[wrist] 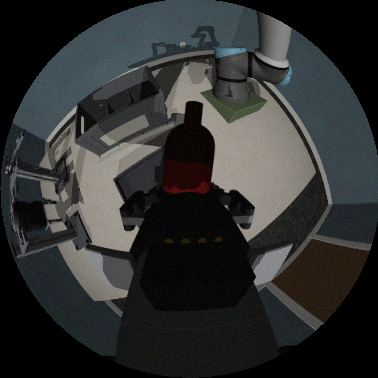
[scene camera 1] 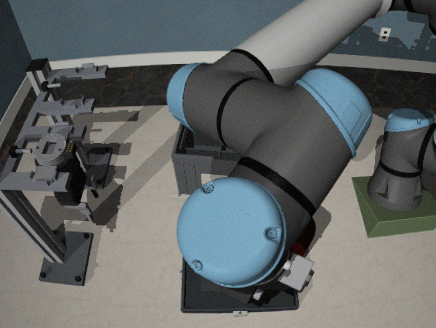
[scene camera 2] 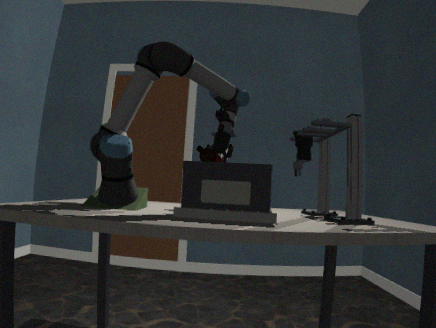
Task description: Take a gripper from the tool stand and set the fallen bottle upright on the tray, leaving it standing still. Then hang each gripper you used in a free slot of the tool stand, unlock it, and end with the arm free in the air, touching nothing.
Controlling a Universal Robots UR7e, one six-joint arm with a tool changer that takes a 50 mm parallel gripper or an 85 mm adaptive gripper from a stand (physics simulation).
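Frame: origin at the arm's base, x ahead, y left, z up, level; millimetres.
Seen in the pictures: end effector, tool point: (scene camera 2: 224,132); arm's base, origin of the base link: (wrist: 231,94) (scene camera 1: 394,194) (scene camera 2: 118,196).
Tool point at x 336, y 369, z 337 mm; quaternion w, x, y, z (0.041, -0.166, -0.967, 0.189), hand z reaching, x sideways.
Observation:
Offsets run from my tool point to a thing's middle.
The brown bottle with a red label @(dx -48, dy -111, dz -140 mm) (scene camera 1: 301,247) (scene camera 2: 216,157) (wrist: 188,172) is in the air, tilted well over, its neck pointing away from my hand. My adaptive gripper (scene camera 2: 223,152) (wrist: 188,215) is shut on the bottle, with one finger on each side; the contact is mostly hidden behind the dark gripper body. In scene camera 1 the wrist hides most of the gripper. The dark tray (scene camera 1: 192,296) (wrist: 128,184) lies below, partly hidden. The tool stand (scene camera 1: 34,227) (scene camera 2: 354,170) holds the parallel gripper (scene camera 1: 90,205) (scene camera 2: 298,169) in one slot; other slots are free.
A grey divided crate @(dx +88, dy -391, dz -288 mm) (scene camera 1: 187,175) (scene camera 2: 190,187) (wrist: 94,143) stands behind the tray and hides it in scene camera 2. The arm's base stands on a green plinth (scene camera 1: 400,221) (scene camera 2: 141,199) (wrist: 235,112). The tool stand is on the opposite side of the table.

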